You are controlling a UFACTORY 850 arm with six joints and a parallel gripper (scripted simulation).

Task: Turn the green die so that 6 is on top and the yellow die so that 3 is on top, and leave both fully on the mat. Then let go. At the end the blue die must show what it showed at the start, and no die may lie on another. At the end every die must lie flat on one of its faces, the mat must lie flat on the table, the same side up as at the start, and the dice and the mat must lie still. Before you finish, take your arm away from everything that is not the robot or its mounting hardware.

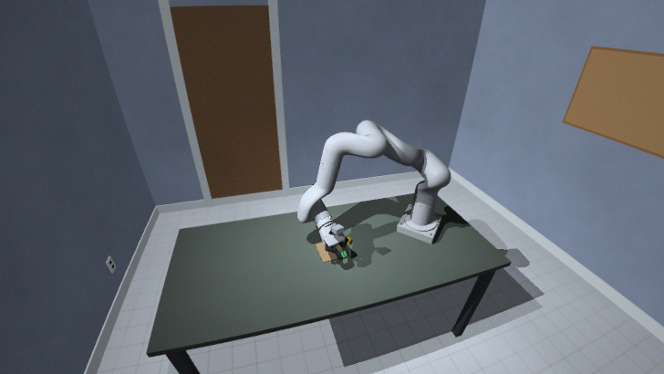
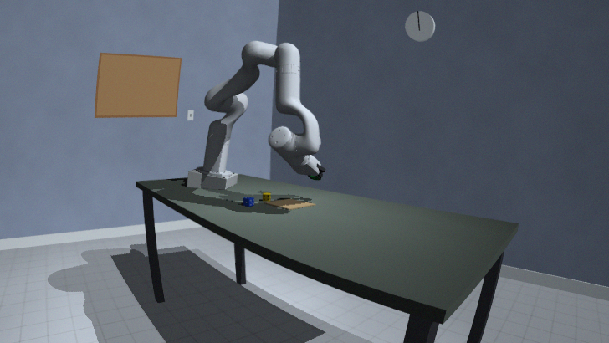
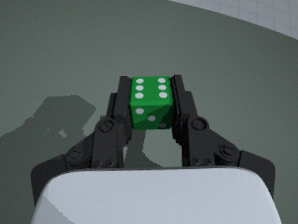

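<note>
The tan mat lies 20 mm behind my hand, 140 mm to the right of it and 100 mm below it. The rest, counted from my hand: green die: 10 mm to the left, 10 mm below; then yellow die: 130 mm behind, 150 mm to the right, 90 mm below; then blue die: 110 mm behind, 270 mm to the right, 90 mm below.
</note>
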